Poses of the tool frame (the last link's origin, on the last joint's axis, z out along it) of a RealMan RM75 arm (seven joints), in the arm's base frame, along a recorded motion.
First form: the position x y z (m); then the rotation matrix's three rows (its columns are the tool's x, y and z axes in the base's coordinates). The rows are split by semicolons.
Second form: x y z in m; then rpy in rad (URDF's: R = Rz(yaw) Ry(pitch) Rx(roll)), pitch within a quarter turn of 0, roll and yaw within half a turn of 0. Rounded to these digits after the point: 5 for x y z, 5 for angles.
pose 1, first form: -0.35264, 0.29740, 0.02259; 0.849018, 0.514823, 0.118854; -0.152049, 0.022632, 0.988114; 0.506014, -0.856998, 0.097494
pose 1, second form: -0.35264, 0.29740, 0.02259, -1.45752, -0.53056, -0.17721
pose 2, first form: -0.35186, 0.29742, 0.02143; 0.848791, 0.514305, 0.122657; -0.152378, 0.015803, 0.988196; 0.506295, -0.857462, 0.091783
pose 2, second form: -0.35186, 0.29742, 0.02143, -1.46416, -0.53088, -0.17763
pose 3, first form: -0.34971, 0.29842, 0.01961; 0.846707, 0.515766, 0.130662; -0.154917, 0.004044, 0.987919; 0.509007, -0.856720, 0.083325
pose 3, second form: -0.34971, 0.29842, 0.01961, -1.47384, -0.53403, -0.18096
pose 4, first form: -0.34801, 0.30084, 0.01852; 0.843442, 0.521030, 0.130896; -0.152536, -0.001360, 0.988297; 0.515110, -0.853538, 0.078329
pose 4, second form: -0.34801, 0.30084, 0.01852, -1.47928, -0.54114, -0.17892
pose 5, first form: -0.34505, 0.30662, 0.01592; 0.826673, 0.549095, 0.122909; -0.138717, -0.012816, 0.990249; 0.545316, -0.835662, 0.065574
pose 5, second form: -0.34505, 0.30662, 0.01592, -1.49249, -0.57677, -0.16625
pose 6, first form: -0.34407, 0.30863, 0.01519; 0.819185, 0.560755, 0.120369; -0.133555, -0.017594, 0.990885; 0.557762, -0.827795, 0.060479
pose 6, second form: -0.34407, 0.30863, 0.01519, -1.49787, -0.59169, -0.16161
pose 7, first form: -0.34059, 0.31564, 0.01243; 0.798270, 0.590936, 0.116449; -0.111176, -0.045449, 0.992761; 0.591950, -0.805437, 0.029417
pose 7, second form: -0.34059, 0.31564, 0.01243, -1.53429, -0.63348, -0.13838
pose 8, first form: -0.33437, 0.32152, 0.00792; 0.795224, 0.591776, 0.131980; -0.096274, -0.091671, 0.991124; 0.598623, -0.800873, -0.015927
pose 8, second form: -0.33437, 0.32152, 0.00792, -1.59068, -0.64178, -0.12048
